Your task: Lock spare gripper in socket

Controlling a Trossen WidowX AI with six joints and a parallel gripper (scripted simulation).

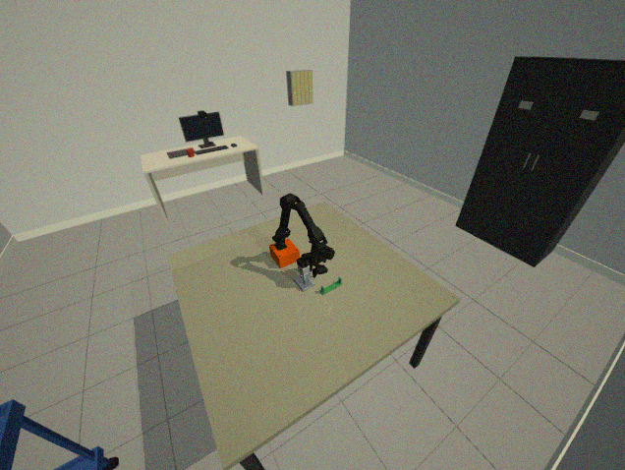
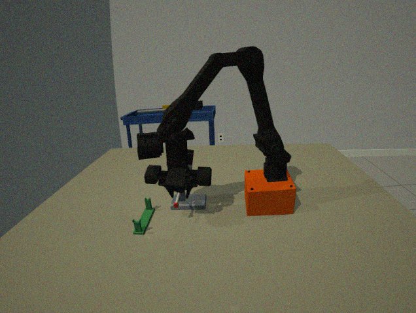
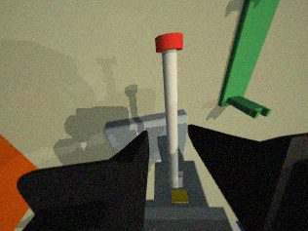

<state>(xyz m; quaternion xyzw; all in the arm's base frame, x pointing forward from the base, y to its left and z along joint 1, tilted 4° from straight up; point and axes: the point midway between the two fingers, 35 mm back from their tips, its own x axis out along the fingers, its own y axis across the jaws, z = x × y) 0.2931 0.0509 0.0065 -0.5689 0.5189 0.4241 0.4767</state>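
Right now my gripper tip is 10 mm past the socket and 40 mm to the left of it. The rest, counted from my gripper tip: spare gripper (10 mm behind, 50 mm to the right, 80 mm above); then green cradle (100 mm ahead, 60 mm to the left, 20 mm below).
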